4 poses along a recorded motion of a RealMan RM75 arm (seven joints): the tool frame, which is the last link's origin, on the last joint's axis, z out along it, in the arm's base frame.
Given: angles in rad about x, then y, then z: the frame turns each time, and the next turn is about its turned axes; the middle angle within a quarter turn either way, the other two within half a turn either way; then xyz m.
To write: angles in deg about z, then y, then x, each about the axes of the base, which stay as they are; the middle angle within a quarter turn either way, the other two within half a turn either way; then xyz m. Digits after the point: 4 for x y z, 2 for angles.
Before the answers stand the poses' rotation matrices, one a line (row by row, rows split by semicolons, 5 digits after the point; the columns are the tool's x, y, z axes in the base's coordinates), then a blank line. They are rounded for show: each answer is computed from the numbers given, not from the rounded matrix.
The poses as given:
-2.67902 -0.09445 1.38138 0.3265 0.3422 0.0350
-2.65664 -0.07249 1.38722 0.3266 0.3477 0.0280
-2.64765 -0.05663 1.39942 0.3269 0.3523 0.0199
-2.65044 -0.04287 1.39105 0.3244 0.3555 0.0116
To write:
0.18745 -0.97774 -0.09431; -0.87098 -0.20983 0.44426; -0.45416 -0.00113 -0.89092
0.18207 -0.98062 -0.07243; -0.86367 -0.19469 0.46494; -0.47003 -0.02210 -0.88237
0.17027 -0.98377 -0.05660; -0.86300 -0.17660 0.47334; -0.47565 -0.03175 -0.87906
0.17862 -0.98299 -0.04286; -0.86397 -0.17753 0.47121; -0.47080 -0.04714 -0.88098

79.15 -5.41 -153.50 0.3265 0.3422 0.0350
79.48 -4.15 -152.21 0.3266 0.3477 0.0280
80.18 -3.24 -151.70 0.3269 0.3523 0.0199
79.70 -2.46 -151.86 0.3244 0.3555 0.0116

